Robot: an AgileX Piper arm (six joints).
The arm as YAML. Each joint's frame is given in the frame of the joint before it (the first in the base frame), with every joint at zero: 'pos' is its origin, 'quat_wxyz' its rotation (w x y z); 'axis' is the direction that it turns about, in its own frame. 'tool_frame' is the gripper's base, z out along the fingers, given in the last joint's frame.
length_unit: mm
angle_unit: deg
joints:
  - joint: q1
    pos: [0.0, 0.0, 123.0]
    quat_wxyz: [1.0, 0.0, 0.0, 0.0]
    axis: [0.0, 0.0, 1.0]
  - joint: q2
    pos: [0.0, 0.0, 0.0]
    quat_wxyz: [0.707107, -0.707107, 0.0, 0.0]
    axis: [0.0, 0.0, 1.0]
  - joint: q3
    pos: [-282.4, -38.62, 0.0]
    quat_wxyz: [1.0, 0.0, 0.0, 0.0]
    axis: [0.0, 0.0, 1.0]
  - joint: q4
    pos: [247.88, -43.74, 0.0]
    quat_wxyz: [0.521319, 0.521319, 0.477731, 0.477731]
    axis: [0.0, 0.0, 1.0]
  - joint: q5
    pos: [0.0, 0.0, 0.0]
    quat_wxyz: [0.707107, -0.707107, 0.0, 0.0]
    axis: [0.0, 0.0, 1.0]
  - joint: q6
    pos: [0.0, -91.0, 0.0]
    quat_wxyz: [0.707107, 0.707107, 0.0, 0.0]
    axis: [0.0, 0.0, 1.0]
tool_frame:
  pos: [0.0, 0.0, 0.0]
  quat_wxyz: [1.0, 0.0, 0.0, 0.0]
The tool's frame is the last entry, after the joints.
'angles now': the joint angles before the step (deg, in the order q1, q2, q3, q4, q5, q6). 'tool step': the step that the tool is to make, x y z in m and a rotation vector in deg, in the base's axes. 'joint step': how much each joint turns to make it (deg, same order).
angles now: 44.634 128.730 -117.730 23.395 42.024 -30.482
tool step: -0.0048 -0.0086 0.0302 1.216 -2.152 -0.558
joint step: -0.185 -3.406 -0.216 -1.554 0.980 1.275
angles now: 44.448 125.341 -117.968 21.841 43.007 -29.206
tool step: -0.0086 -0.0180 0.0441 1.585 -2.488 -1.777
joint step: -0.562 -5.319 -0.134 -2.710 1.978 2.926
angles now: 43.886 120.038 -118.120 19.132 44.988 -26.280
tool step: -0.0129 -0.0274 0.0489 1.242 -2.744 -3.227
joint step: -0.864 -6.493 0.115 -4.269 2.723 4.389
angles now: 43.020 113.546 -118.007 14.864 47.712 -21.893
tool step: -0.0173 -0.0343 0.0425 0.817 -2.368 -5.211
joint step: -0.928 -7.324 1.860 -5.857 2.277 6.035
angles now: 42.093 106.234 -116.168 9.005 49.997 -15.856
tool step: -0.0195 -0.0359 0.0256 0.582 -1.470 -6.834
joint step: -0.751 -7.829 5.306 -7.021 0.488 7.499
